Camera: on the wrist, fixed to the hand. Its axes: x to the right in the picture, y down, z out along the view.
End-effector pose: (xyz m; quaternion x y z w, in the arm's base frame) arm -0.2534 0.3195 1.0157 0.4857 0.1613 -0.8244 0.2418
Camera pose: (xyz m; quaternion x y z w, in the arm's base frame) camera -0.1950 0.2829 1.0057 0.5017 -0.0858 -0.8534 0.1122
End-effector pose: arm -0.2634 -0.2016 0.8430 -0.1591 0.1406 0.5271 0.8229
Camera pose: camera -0.3255 -0.1937 0.8124 0.0958 0.2488 0.4811 0.8352
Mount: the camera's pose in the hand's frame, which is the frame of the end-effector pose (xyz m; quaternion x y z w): -0.0064 0.0632 -0.0286 0.2752 -0.0397 0.0087 0.9605
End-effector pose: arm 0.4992 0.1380 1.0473 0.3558 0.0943 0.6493 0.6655
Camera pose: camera 0.4311 0.1360 1.0620 0.5515 0.2398 0.5894 0.5394
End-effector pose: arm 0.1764 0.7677 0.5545 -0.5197 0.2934 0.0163 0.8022
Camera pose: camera 0.1372 0.7744 0.4973 -0.2752 0.2590 -0.0375 0.9251
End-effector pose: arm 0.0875 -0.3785 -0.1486 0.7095 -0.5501 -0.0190 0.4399
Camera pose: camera 0.0513 -0.3566 -0.0932 0.7971 -0.5573 0.1088 0.2056
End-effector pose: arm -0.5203 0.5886 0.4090 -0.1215 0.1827 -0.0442 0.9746
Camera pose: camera -0.5341 0.6442 0.3694 0.1514 0.1257 -0.0794 0.9772
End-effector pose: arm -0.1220 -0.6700 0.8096 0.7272 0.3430 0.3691 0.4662
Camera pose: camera -0.1399 -0.6841 0.8754 0.8444 0.4062 0.2353 0.2581
